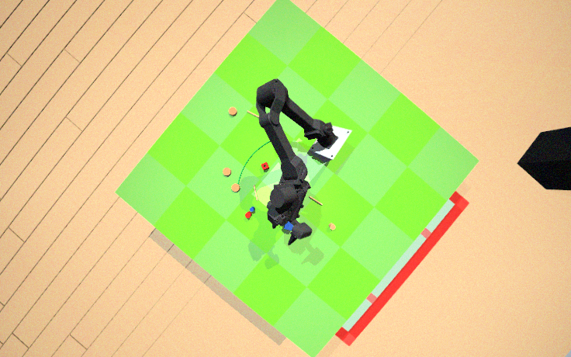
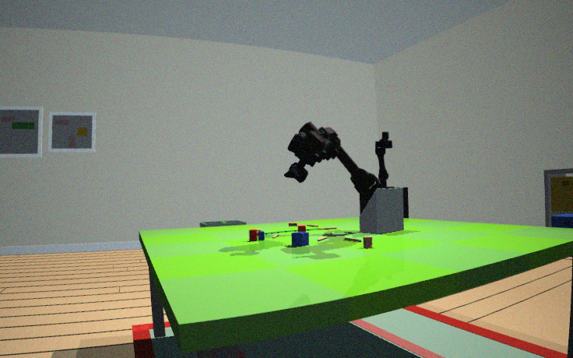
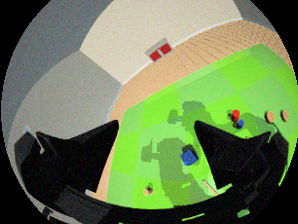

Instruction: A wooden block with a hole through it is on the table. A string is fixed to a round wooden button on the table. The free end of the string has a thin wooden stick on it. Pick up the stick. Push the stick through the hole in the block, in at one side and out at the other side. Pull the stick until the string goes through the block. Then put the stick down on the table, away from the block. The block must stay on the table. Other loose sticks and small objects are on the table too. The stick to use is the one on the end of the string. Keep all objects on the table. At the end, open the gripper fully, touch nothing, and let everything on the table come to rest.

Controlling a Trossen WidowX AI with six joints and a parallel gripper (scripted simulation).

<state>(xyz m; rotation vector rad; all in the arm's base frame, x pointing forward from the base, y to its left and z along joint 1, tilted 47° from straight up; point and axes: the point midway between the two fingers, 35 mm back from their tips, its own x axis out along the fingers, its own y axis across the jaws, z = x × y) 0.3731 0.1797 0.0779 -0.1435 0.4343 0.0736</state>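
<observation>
The red block is 16 cm behind my gripper tip, 23 cm to the right of it and 23 cm below it. From my gripper tip the other things lie so: red cylinder: 7 cm ahead, 15 cm to the right, 22 cm below; blue cube: 1 cm behind, 3 cm to the left, 22 cm below; wooden cylinder: 14 cm behind, 20 cm to the left, 23 cm below.
</observation>
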